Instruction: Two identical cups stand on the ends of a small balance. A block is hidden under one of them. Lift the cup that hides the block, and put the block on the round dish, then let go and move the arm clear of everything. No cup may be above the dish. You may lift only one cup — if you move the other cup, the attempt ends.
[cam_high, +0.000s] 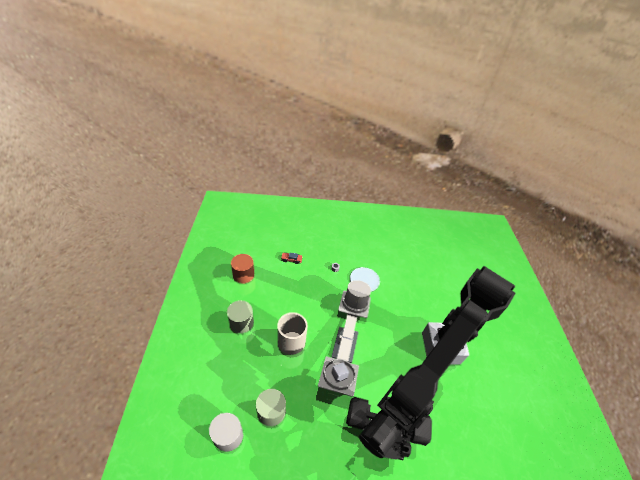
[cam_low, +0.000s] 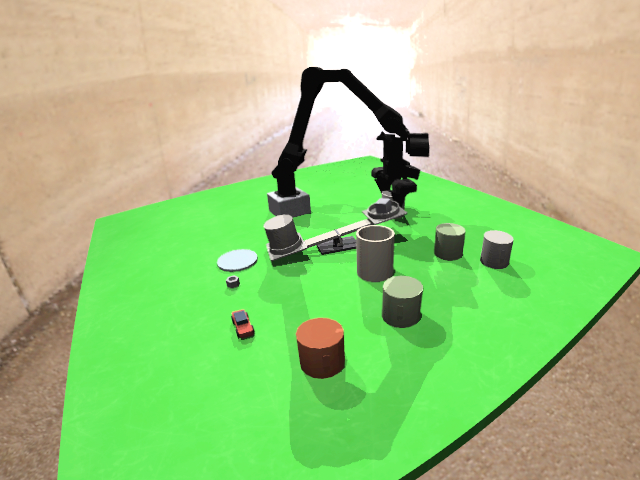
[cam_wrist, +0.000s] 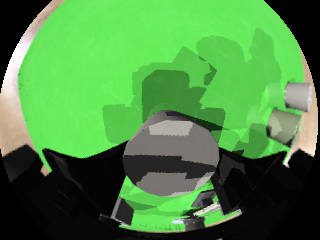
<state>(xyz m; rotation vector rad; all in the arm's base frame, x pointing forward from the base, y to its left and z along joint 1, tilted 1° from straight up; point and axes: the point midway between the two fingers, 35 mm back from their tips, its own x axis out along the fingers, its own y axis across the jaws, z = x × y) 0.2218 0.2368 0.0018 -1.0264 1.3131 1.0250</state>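
Now: gripper tip 480 mm to the left of the pale blue round dish and 20 mm above it. The rest, counted from my gripper tip: balance 240 mm to the right, 80 mm ahead, 10 mm above; then nut 520 mm to the right, 90 mm ahead, 20 mm below; then toy car 550 mm to the right, 250 mm ahead, 10 mm below.
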